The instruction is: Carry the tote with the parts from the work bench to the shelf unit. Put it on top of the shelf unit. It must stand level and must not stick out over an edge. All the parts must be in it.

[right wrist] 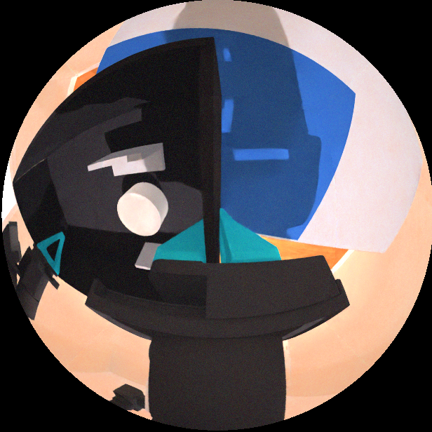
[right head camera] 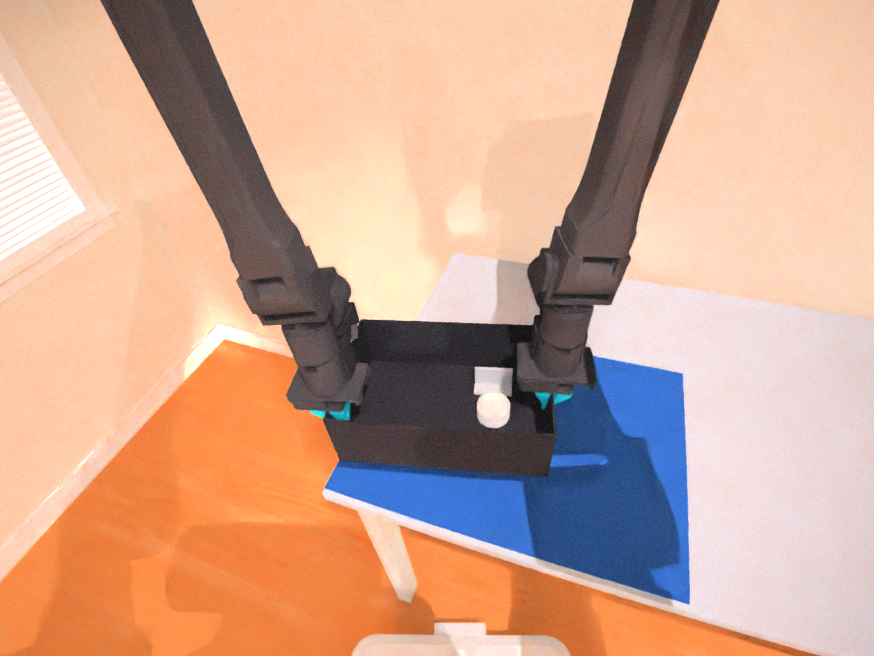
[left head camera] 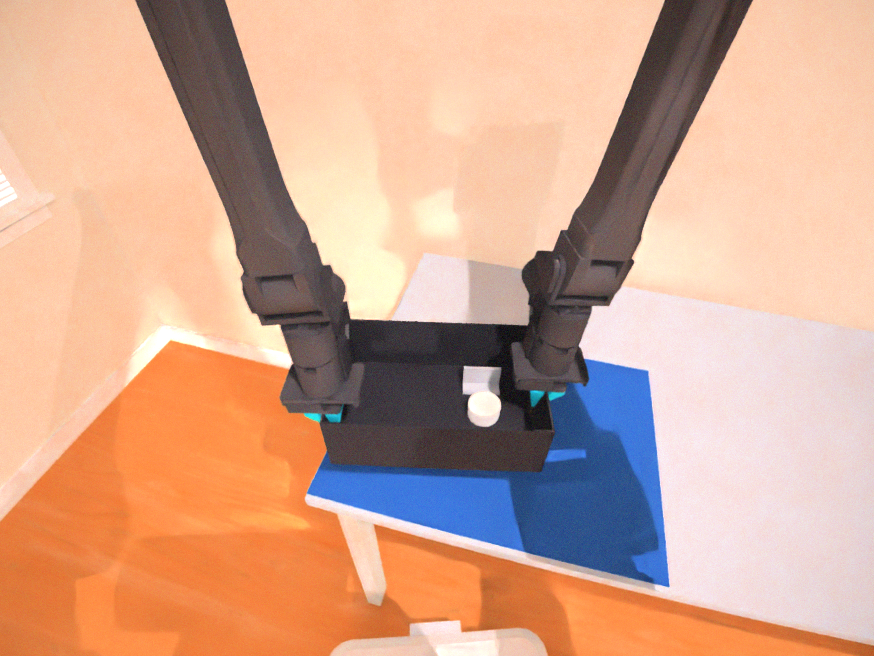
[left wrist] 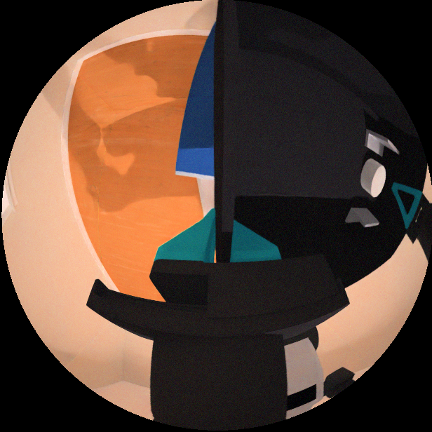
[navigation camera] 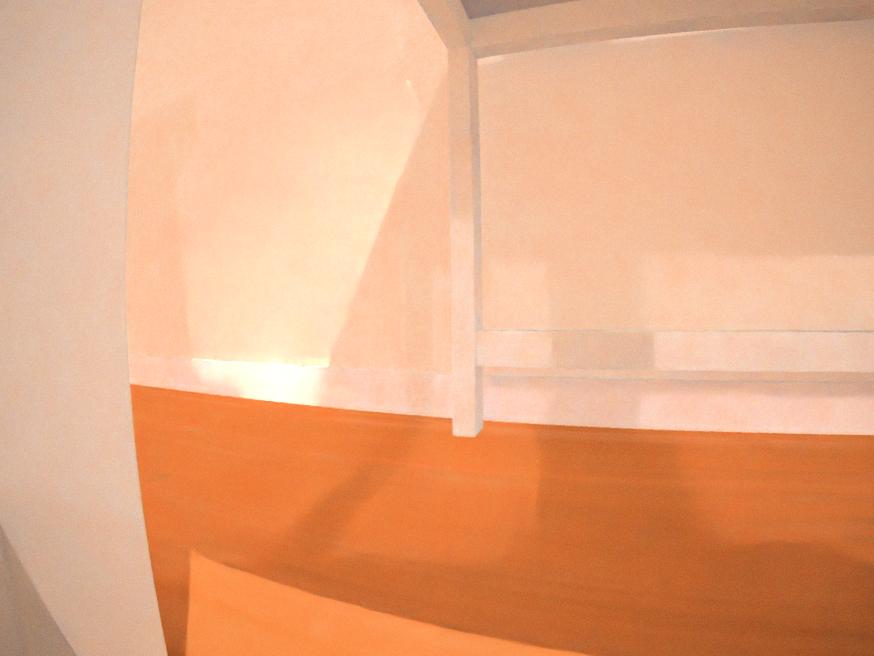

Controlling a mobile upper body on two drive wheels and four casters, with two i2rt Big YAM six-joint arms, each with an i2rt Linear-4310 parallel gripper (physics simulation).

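Frame: origin at the left arm's base, x down, y ahead, z right, level; centimetres.
Where they show: right gripper, between the fingertips: (right head camera: 545,405) (left head camera: 534,403).
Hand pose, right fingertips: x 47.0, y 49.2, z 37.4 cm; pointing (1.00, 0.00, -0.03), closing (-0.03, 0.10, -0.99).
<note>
Things, the pixels of their centre, and the offset from my right fingertips. "spot": a spot on its surface instead. Level surfaces: height alone.
- black tote, middle of its body: (right head camera: 446,391) (left head camera: 438,391) dx -2.2, dy +1.4, dz -14.7 cm
- blue mat, height of its surface: dx +17.6 cm
- white cylinder, middle of its body: (right head camera: 493,409) (left head camera: 483,408) dx +1.2, dy +0.4, dz -7.7 cm
- white block, middle of its body: (right head camera: 493,381) (left head camera: 481,380) dx +0.5, dy +5.3, dz -7.4 cm
- white work bench, height of its surface: dx +17.8 cm
- leg, a spot on its surface: (left head camera: 363,557) spot: dx +51.1, dy -4.2, dz -31.0 cm
- window, a spot on its surface: (right head camera: 35,190) spot: dx -4.0, dy +81.0, dz -143.8 cm
The black tote (left head camera: 437,417) hangs level a little above the blue mat (left head camera: 565,493) at the work bench's left corner. Its shadow falls on the mat. My left gripper (left head camera: 325,415) is shut on the tote's left end wall, which stands between the teal fingers in the left wrist view (left wrist: 217,245). My right gripper (left head camera: 541,396) is shut on the right end wall, which shows in the right wrist view (right wrist: 211,245). Inside the tote lie a white cylinder (left head camera: 483,408), a white block (left head camera: 480,379) and a small flat grey piece (right wrist: 146,255). The shelf unit is not in view.
The white work bench (left head camera: 740,423) runs to the right, with a leg (left head camera: 363,557) under its near left corner. Orange floor lies to the left and a wall stands behind. My base (left head camera: 437,641) shows at the bottom edge. A window (right head camera: 35,190) is at the left.
</note>
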